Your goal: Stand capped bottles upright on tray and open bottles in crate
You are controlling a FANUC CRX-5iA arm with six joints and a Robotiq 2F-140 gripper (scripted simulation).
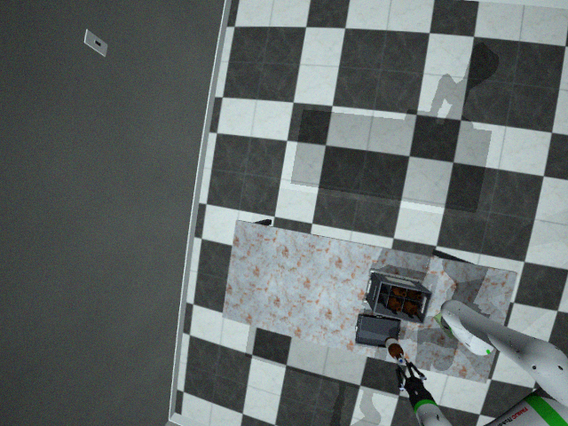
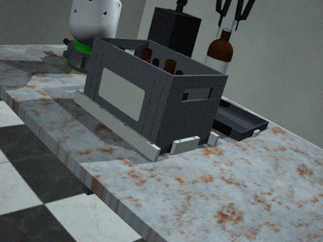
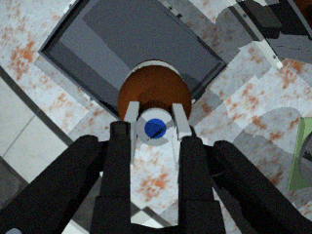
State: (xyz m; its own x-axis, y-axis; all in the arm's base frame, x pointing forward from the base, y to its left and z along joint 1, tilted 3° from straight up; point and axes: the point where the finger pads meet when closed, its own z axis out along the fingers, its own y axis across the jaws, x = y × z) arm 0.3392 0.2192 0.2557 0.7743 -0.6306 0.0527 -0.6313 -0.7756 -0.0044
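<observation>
My gripper is now 80 mm above the capped bottle. From my hand the other things lie so: dark tray 60 mm ahead, 10 mm to the left, 240 mm below; then dark grey crate 60 mm ahead, 270 mm to the right, 170 mm below.
</observation>
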